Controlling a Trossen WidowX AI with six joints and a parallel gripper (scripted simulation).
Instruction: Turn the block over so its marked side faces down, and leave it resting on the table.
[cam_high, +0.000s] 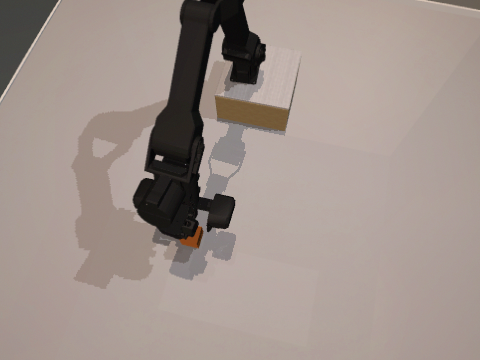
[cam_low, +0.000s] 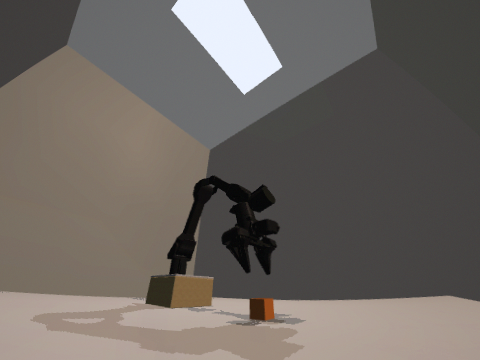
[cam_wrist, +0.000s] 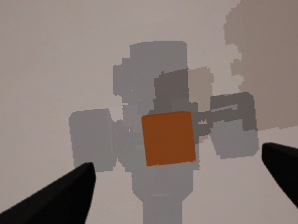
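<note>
My gripper tip is now 1 cm past the block and 7 cm above it.
</note>
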